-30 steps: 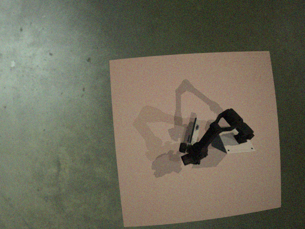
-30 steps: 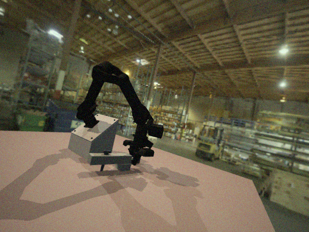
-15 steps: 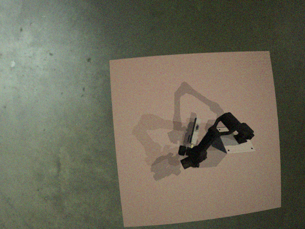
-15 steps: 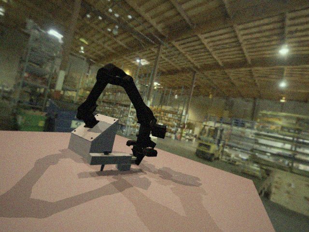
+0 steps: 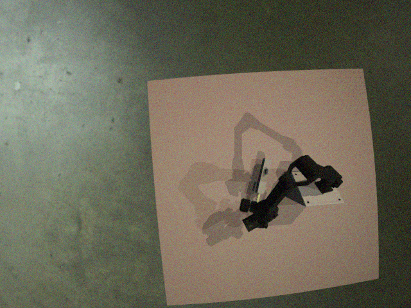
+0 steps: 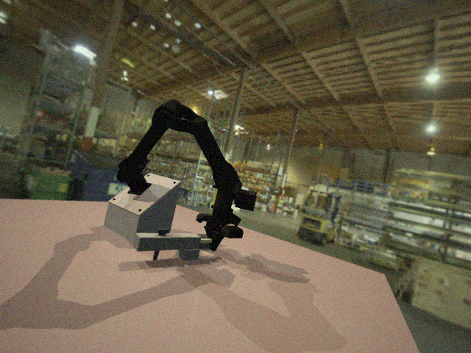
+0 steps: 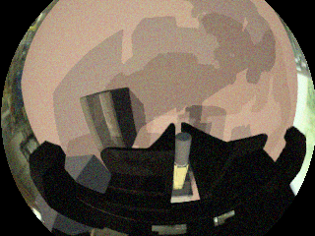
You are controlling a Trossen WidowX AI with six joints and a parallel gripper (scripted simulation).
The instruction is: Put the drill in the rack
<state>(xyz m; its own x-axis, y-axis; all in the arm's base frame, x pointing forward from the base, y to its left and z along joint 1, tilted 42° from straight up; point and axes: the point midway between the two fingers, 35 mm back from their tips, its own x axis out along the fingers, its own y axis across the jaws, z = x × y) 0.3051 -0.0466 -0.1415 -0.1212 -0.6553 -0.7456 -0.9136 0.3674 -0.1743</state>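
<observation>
The drill is 20 mm behind my gripper tip, 50 mm to the right of it and 30 mm above it. The rest, counted from my gripper tip: dark key (80 mm behind, 170 mm to the right, 40 mm above); grey rack (60 mm behind, 40 mm to the left).
</observation>
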